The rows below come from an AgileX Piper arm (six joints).
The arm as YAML. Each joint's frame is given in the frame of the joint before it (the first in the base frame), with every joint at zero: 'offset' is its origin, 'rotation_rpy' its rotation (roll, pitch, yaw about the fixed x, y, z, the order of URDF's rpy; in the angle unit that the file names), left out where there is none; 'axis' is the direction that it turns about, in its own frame. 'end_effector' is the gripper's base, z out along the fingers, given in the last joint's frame.
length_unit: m
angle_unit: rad
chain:
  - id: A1
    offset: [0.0, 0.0, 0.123]
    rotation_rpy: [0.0, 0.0, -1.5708]
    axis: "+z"
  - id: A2
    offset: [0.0, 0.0, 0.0]
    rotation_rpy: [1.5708, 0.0, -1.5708]
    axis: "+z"
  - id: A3
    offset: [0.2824, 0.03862, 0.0]
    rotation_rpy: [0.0, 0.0, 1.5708]
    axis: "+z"
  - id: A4
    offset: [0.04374, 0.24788, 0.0]
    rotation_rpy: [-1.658, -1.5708, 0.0]
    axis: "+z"
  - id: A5
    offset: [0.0, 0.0, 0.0]
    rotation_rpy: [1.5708, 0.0, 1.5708]
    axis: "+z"
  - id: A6
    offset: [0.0, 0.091, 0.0]
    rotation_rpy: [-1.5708, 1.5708, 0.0]
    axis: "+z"
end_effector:
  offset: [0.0, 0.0, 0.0]
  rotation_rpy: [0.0, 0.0, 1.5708]
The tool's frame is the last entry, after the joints.
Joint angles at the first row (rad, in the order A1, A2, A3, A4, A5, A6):
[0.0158 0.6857 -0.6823 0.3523 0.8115 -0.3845]
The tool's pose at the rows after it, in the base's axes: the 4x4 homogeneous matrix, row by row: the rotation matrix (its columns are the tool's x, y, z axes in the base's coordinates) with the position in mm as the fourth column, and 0 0 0 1 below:
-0.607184, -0.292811, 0.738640, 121.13; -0.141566, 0.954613, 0.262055, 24.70; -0.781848, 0.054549, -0.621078, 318.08; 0, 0, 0, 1
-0.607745, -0.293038, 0.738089, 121.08; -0.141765, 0.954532, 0.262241, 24.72; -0.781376, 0.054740, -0.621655, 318.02; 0, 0, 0, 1
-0.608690, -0.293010, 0.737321, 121.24; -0.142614, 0.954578, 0.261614, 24.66; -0.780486, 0.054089, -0.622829, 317.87; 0, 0, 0, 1
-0.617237, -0.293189, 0.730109, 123.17; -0.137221, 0.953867, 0.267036, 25.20; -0.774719, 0.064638, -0.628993, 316.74; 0, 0, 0, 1
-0.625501, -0.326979, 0.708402, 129.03; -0.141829, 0.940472, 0.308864, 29.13; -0.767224, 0.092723, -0.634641, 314.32; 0, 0, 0, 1
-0.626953, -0.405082, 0.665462, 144.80; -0.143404, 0.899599, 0.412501, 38.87; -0.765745, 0.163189, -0.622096, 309.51; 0, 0, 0, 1
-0.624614, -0.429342, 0.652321, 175.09; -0.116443, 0.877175, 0.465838, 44.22; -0.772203, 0.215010, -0.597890, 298.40; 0, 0, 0, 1
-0.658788, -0.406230, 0.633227, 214.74; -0.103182, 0.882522, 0.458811, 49.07; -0.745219, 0.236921, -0.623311, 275.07; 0, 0, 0, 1
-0.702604, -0.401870, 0.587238, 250.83; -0.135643, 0.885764, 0.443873, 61.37; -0.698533, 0.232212, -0.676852, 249.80; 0, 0, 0, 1
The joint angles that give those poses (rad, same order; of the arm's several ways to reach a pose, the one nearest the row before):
[0.0158 0.6857 -0.6823 0.3523 0.8119 -0.3845]
[0.0159 0.6857 -0.6822 0.3522 0.8126 -0.3844]
[0.0157 0.6866 -0.6823 0.3513 0.8131 -0.3846]
[0.0159 0.6969 -0.6823 0.3591 0.8138 -0.3844]
[0.0158 0.7283 -0.6823 0.4217 0.8142 -0.4373]
[0.0158 0.8082 -0.6822 0.5936 0.8017 -0.5851]
[0.0158 0.9412 -0.6823 0.7630 0.7196 -0.7434]
[0.0465 1.1267 -0.6998 0.8591 0.6020 -0.8430]
[0.1059 1.3125 -0.7530 0.8767 0.5161 -0.8730]

